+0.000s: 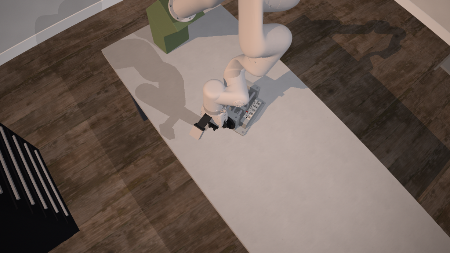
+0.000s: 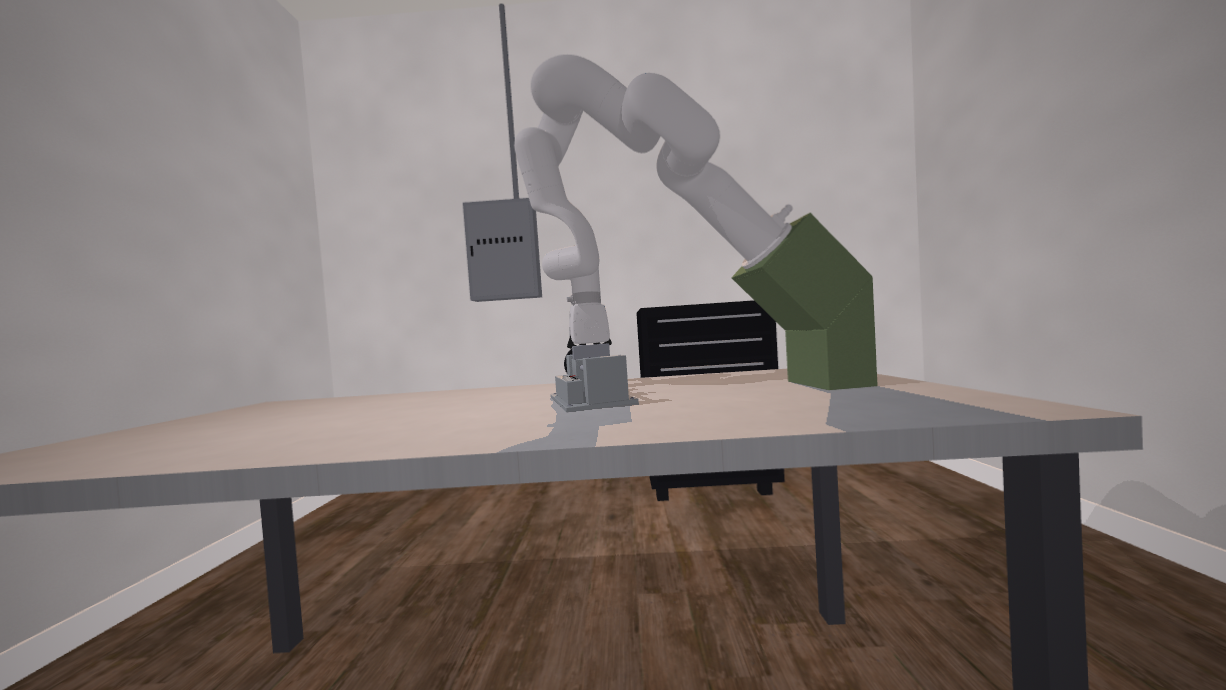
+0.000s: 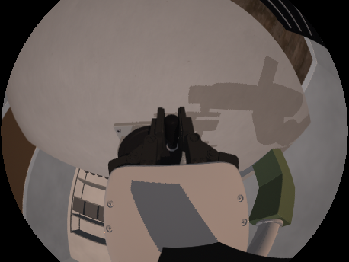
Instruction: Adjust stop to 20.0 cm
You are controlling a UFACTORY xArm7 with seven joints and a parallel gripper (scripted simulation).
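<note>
My hand is 14 cm to the right of the grey stop block, 2 cm below it and 1 cm short of it. The rest, counted from my hand: handwheel knob: 1 cm to the left; black handwheel: 2 cm to the left.
</note>
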